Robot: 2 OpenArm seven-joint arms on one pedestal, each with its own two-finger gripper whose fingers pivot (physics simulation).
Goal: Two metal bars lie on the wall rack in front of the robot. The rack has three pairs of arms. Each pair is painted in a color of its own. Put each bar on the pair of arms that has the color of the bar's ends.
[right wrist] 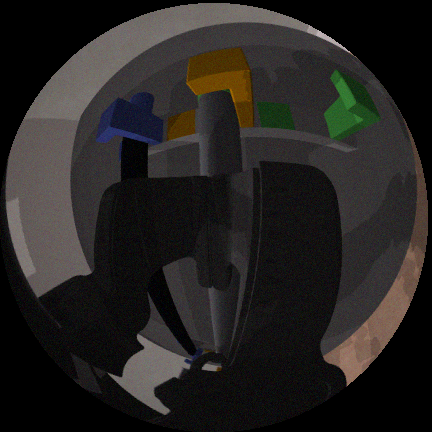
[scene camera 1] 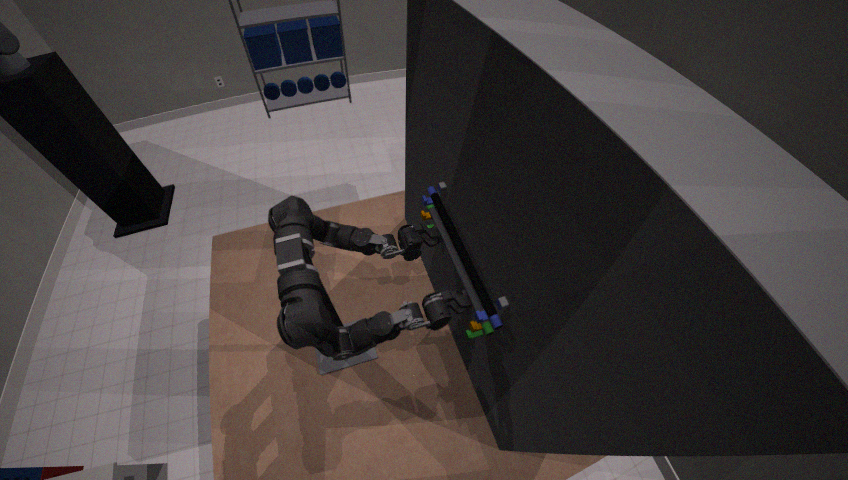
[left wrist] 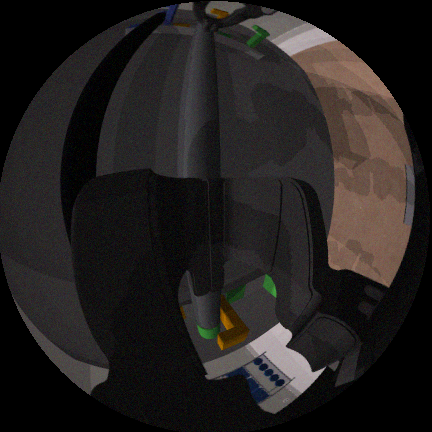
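The black bar (scene camera 1: pixel 464 252) (left wrist: pixel 82 125) (right wrist: pixel 135 160) with blue ends lies on the blue arms (scene camera 1: pixel 480 315) (right wrist: pixel 127 122). The grey bar (scene camera 1: pixel 454 255) (left wrist: pixel 202 100) (right wrist: pixel 220 135) with green ends appears to lie in the orange arms (scene camera 1: pixel 475 325) (left wrist: pixel 232 337) (right wrist: pixel 220 67); the exact contact is hard to see. The green arms (scene camera 1: pixel 474 334) (left wrist: pixel 258 36) (right wrist: pixel 355 107) hold no visible bar. My left gripper (scene camera 1: pixel 437 239) (left wrist: pixel 209 290) and right gripper (scene camera 1: pixel 468 303) (right wrist: pixel 215 282) are shut and empty, in front of the grey bar, whose middle parts they hide in the wrist views.
The dark wall panel (scene camera 1: pixel 565 237) stands close behind the rack. A brown mat (scene camera 1: pixel 380 416) (left wrist: pixel 370 215) lies under the robot. A shelf unit (scene camera 1: pixel 291 64) with blue boxes stands at the top; a dark pillar (scene camera 1: pixel 77 130) stands at the upper left.
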